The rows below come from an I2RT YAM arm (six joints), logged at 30 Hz.
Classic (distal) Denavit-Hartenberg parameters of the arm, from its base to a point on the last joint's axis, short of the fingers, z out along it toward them. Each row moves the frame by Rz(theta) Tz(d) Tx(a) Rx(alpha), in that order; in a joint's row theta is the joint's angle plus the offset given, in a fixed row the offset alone. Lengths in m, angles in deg.
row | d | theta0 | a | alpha
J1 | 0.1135 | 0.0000 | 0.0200 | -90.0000
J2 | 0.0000 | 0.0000 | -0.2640 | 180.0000
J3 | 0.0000 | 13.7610 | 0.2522 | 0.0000
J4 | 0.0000 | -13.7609 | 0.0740 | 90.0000
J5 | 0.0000 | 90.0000 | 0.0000 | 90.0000
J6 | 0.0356 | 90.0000 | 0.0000 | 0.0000
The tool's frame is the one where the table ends.
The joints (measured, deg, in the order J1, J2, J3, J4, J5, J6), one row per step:
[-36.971 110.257 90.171 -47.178 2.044 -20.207]
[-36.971 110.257 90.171 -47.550 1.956 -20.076]
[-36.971 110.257 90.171 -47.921 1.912 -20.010]
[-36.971 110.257 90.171 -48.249 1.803 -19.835]
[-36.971 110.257 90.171 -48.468 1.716 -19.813]
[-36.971 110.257 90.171 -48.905 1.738 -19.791]
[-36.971 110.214 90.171 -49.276 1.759 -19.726]
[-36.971 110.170 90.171 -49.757 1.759 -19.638]
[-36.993 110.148 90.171 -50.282 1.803 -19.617]
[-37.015 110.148 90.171 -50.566 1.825 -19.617]
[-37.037 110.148 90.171 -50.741 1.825 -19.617]
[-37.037 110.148 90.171 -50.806 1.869 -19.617]
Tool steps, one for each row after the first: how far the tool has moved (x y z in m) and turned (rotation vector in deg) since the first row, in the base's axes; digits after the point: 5 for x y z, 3 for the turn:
[-0.00049 0.00044 -0.00027 0.326 0.214 -0.087]
[-0.00100 0.00086 -0.00054 0.600 0.470 -0.132]
[-0.00142 0.00126 -0.00078 0.927 0.627 -0.253]
[-0.00170 0.00154 -0.00093 1.129 0.748 -0.242]
[-0.00233 0.00199 -0.00124 1.381 1.105 -0.272]
[-0.00294 0.00244 -0.00120 1.580 1.363 -0.341]
[-0.00370 0.00301 -0.00123 1.866 1.691 -0.425]
[-0.00460 0.00346 -0.00143 2.140 2.113 -0.484]
[-0.00511 0.00363 -0.00161 2.294 2.352 -0.515]
[-0.00545 0.00370 -0.00172 2.399 2.492 -0.538]
[-0.00556 0.00375 -0.00176 2.405 2.569 -0.554]

